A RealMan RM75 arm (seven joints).
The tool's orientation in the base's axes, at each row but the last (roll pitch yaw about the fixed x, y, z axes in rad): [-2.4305 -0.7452 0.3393]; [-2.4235 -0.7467 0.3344]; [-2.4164 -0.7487 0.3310]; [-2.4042 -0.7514 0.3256]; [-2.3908 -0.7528 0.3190]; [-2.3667 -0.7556 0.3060]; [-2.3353 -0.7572 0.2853]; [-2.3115 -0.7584 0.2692]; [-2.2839 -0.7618 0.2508]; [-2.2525 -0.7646 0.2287]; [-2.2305 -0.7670 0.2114]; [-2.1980 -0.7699 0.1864]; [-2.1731 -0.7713 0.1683]
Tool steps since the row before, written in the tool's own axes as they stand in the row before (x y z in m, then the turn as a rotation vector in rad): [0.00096 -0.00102 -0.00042 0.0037 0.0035 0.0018]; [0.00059 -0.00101 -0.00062 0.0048 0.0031 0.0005]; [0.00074 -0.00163 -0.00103 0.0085 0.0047 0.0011]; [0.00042 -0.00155 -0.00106 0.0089 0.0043 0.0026]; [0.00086 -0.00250 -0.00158 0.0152 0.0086 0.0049]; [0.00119 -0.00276 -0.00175 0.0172 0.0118 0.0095]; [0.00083 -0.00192 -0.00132 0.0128 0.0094 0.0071]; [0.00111 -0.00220 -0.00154 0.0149 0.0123 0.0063]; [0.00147 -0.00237 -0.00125 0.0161 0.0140 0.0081]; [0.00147 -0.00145 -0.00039 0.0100 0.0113 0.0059]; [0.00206 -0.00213 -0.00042 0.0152 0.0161 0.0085]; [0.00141 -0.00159 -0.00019 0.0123 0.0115 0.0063]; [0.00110 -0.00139 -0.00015 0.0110 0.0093 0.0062]
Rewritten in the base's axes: [-0.00013 0.00048 0.00137 0.0054 0.0003 -0.0002]; [-0.00043 0.00022 0.00123 0.0055 -0.0002 0.0015]; [-0.00085 0.00027 0.00186 0.0093 0.0003 0.0029]; [-0.00103 0.00011 0.00162 0.0097 0.0018 0.0026]; [-0.00150 0.00030 0.00268 0.0176 0.0027 0.0035]; [-0.00148 0.00032 0.00313 0.0223 0.0052 0.0008]; [-0.00104 0.00009 0.00224 0.0170 0.0036 0.0003]; [-0.00108 0.00006 0.00270 0.0202 0.0018 0.0006]; [-0.00087 0.00040 0.00290 0.0227 0.0027 -0.0004]; [-0.00003 0.00062 0.00201 0.0160 0.0011 -0.0021]; [-0.00007 0.00098 0.00283 0.0235 0.0018 -0.0024]; [-0.00011 0.00077 0.00199 0.0179 0.0017 -0.0008]; [-0.00018 0.00064 0.00165 0.0155 0.0025 -0.0003]
